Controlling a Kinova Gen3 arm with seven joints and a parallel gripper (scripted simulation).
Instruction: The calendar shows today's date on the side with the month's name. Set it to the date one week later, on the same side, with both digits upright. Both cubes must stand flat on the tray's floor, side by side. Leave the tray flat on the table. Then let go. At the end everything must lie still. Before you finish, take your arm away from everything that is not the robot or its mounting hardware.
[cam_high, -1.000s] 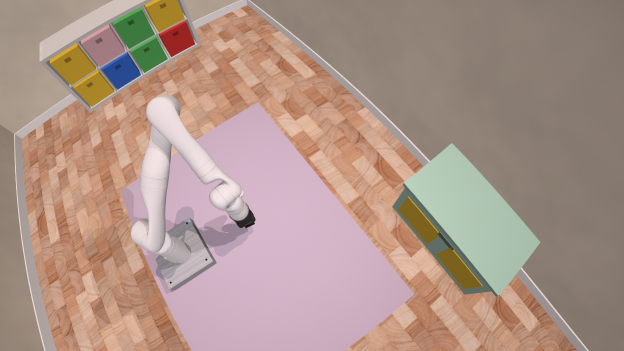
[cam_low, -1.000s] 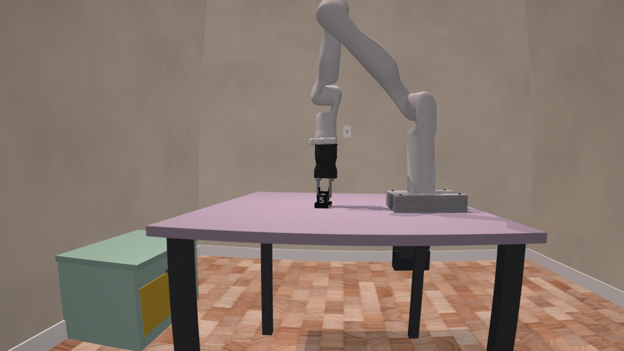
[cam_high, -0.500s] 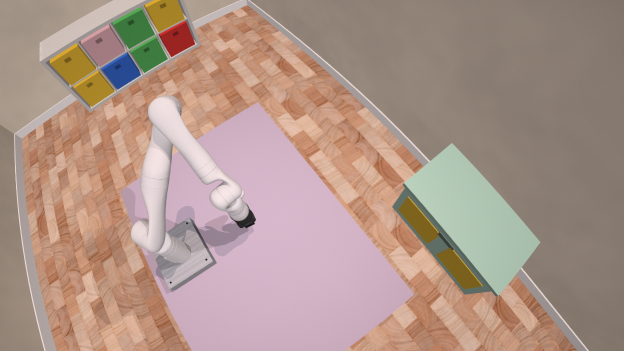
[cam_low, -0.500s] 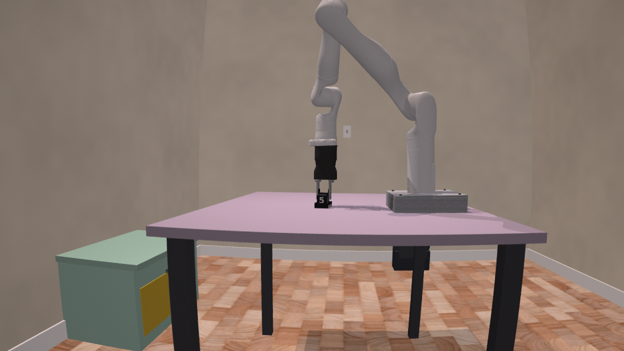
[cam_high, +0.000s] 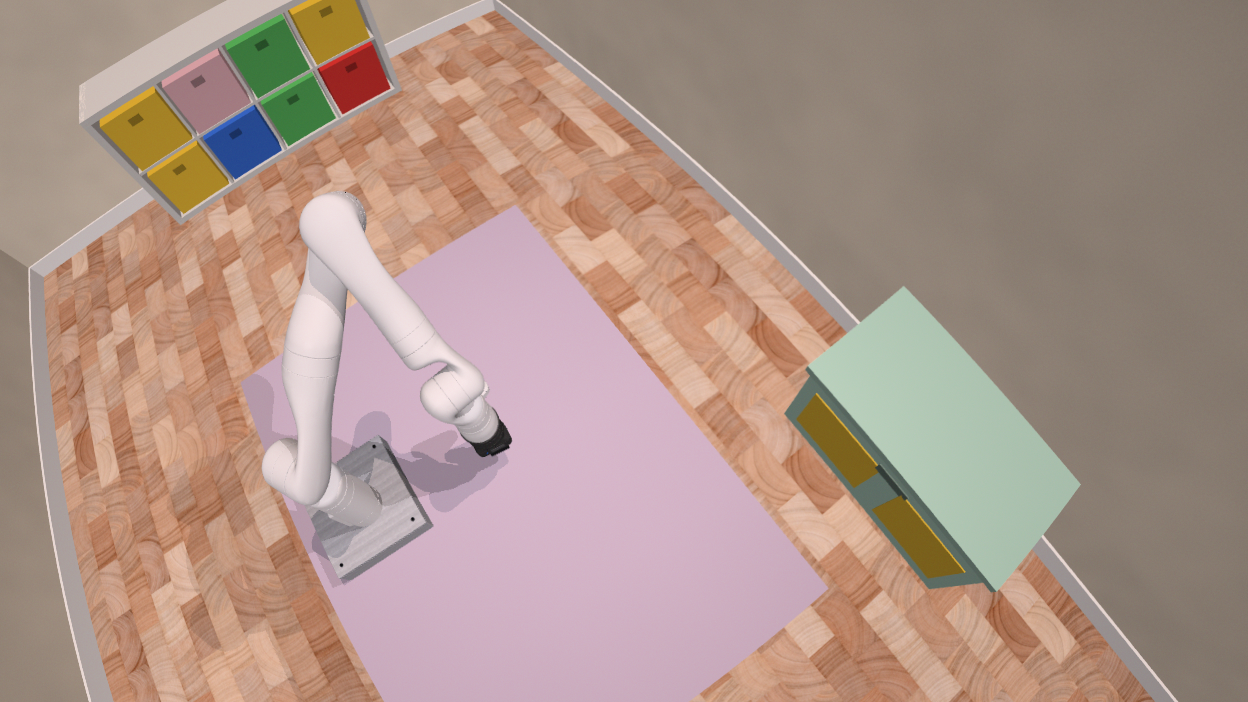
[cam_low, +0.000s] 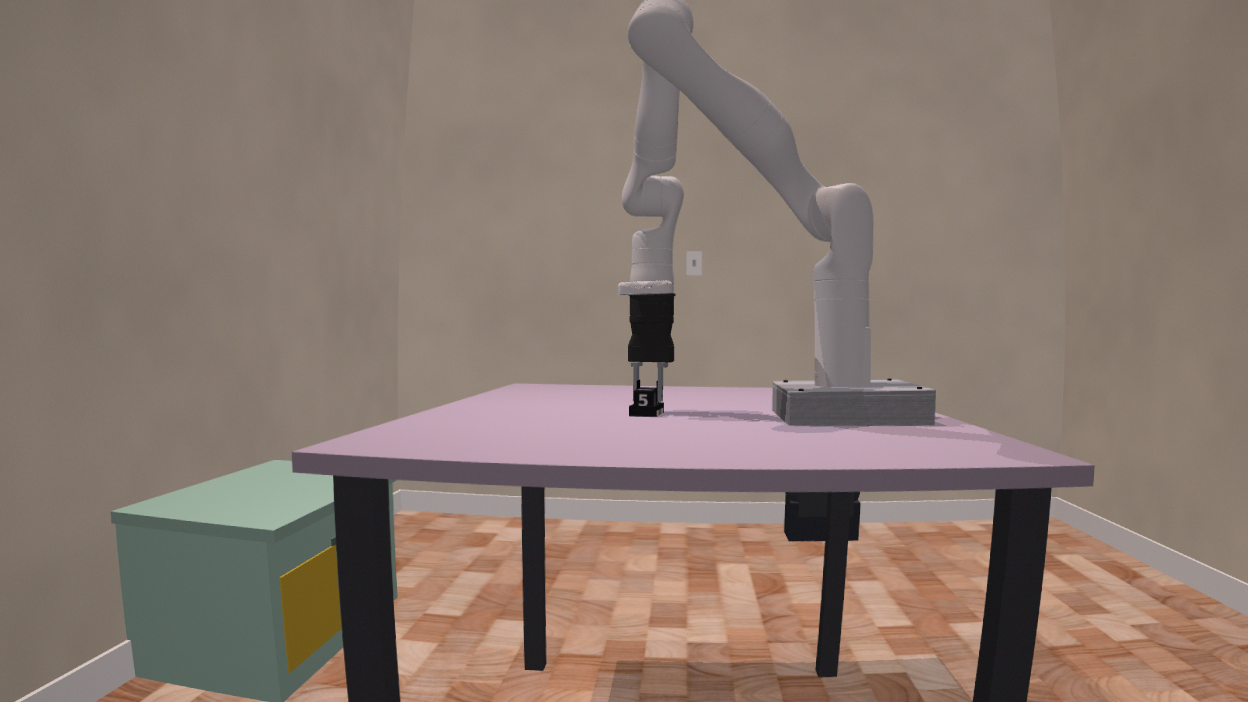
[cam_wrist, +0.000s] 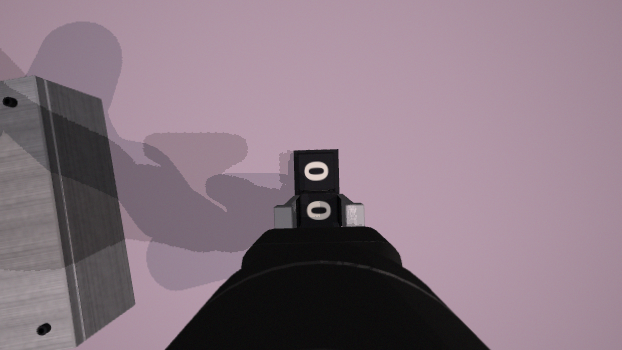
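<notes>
My gripper is now 1 cm above the cube. Round my hand: black calendar tray 2 cm to the left, 3 cm below.
</notes>
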